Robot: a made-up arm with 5 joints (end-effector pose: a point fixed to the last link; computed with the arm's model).
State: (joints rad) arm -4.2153 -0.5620 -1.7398 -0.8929 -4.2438
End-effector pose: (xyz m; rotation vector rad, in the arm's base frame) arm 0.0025 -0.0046 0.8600 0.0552 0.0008 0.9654
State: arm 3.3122 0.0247 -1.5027 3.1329 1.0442
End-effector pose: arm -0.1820 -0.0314 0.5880 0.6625 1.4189 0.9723
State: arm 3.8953 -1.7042 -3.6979 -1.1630 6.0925
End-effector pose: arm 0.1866 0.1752 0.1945 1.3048 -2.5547 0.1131
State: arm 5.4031 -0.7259 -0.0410 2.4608 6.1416
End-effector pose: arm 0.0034 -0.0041 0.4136 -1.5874 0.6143 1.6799
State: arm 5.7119 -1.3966 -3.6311 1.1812 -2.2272
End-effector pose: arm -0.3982 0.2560 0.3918 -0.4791 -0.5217 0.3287
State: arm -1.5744 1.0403 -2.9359 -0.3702 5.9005
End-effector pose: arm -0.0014 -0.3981 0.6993 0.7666 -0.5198 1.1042
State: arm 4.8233 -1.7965 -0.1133 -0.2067 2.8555
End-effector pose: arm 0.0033 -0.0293 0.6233 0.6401 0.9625 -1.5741
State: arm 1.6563 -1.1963 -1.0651 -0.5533 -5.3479
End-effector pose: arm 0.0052 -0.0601 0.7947 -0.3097 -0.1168 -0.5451
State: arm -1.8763 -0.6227 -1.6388 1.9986 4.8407
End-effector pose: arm -0.0400 -0.1267 0.7193 2.8121 -0.6197 -0.0337
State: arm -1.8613 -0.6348 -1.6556 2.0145 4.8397
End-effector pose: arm -0.0362 -0.1209 0.7232 2.8041 -0.5945 -0.0324
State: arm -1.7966 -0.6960 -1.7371 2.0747 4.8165
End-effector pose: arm -0.0207 -0.0902 0.7414 2.7459 -0.4571 -0.0307
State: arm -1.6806 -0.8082 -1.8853 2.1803 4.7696
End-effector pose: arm -0.0028 -0.0254 0.7634 2.6194 -0.2192 -0.0181
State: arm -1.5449 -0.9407 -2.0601 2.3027 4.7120
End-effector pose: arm -0.0015 0.0584 0.7690 2.4433 0.0321 0.0113
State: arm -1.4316 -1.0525 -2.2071 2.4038 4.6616
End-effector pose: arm -0.0179 0.1275 0.7559 2.2759 0.2168 0.0461
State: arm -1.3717 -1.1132 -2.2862 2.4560 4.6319
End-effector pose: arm -0.0327 0.1619 0.7425 2.1775 0.3064 0.0665
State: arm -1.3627 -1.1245 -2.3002 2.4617 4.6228
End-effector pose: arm -0.0355 0.1679 0.7399 2.1553 0.3232 0.0674
